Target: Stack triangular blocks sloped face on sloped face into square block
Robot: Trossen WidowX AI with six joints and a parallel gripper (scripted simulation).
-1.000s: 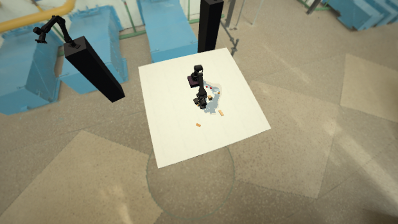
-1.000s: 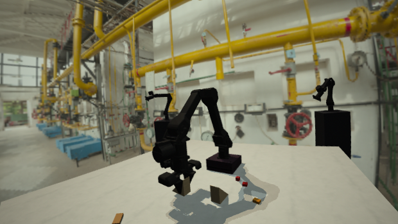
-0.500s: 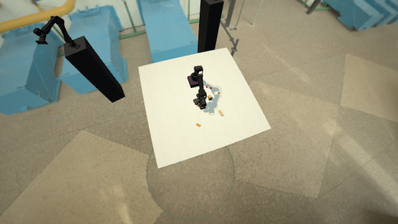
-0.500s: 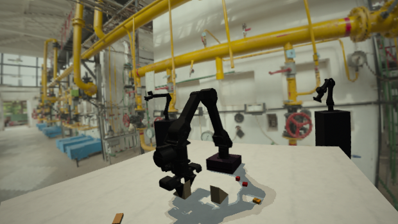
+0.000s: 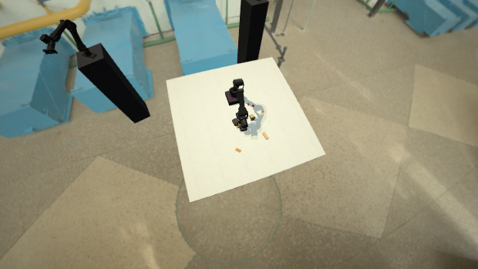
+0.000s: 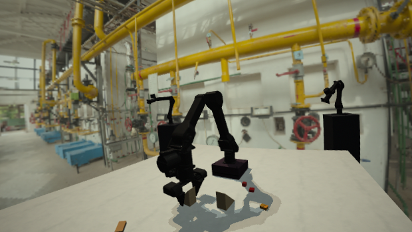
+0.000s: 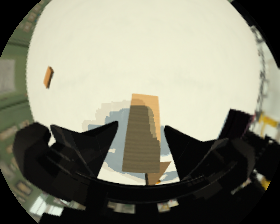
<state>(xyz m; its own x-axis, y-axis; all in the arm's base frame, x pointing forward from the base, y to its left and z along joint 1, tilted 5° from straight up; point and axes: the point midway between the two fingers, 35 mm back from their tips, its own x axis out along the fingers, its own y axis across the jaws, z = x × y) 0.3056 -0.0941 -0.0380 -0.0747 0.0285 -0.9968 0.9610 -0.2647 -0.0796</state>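
Now: the triangular block 1 cm above my gripper tip. Round my gripper tip: small orange block (28 cm to the left, 2 cm behind).
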